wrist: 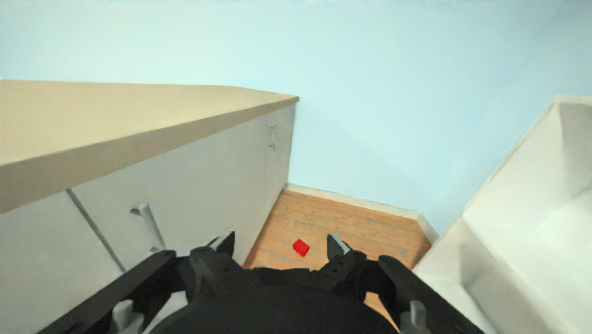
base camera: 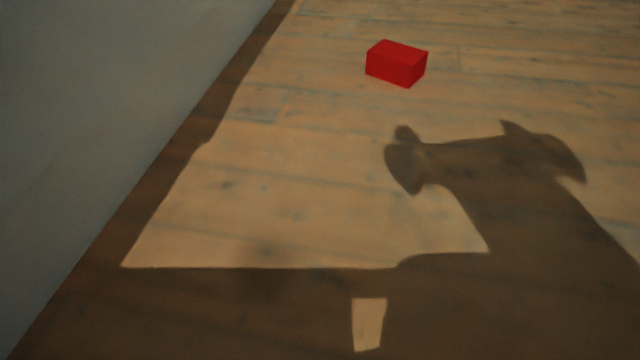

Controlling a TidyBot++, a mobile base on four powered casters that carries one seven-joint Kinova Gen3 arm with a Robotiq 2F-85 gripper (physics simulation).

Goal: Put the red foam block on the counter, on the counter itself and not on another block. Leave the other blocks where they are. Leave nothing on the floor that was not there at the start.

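Places are measured from the arm's base along level axes (x right, y up, z back), in metres.
Pixels of known places: gripper, fingertip midpoint: (wrist: 281, 243).
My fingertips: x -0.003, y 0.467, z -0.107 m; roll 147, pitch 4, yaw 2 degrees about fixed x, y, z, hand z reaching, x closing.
Behind a point stands the place of what it marks.
The red foam block (base camera: 396, 64) {x 0.123, y -0.358, z -0.665 m} (wrist: 301, 247) {x 0.129, y -0.352, z -0.684 m} lies on the wooden floor, in the upper middle of the base camera view and, small and far off, beyond the fingertips in the wrist view. My gripper (wrist: 281, 243) {x -0.003, y 0.467, z -0.107 m} is open, with its fingers wide apart, and it is well above and short of the block, not touching it. The counter (wrist: 100, 110) {x -0.353, y 0.513, z -0.298 m} is at the left of the wrist view, its beige top above white cabinet fronts. The other blocks do not show in either view.
A white cabinet side (base camera: 100, 100) {x -0.206, y -0.232, z -0.378 m} runs along the left of the base camera view. A white shelf unit (wrist: 492, 175) {x 0.811, y 0.364, z -0.583 m} stands at the right of the wrist view. A light blue wall (wrist: 360, 100) {x 0.448, y 0.540, z -1.282 m} closes the far end. The arm's shadow lies on the floor (base camera: 300, 200) {x -0.030, y -0.397, z -0.393 m}.
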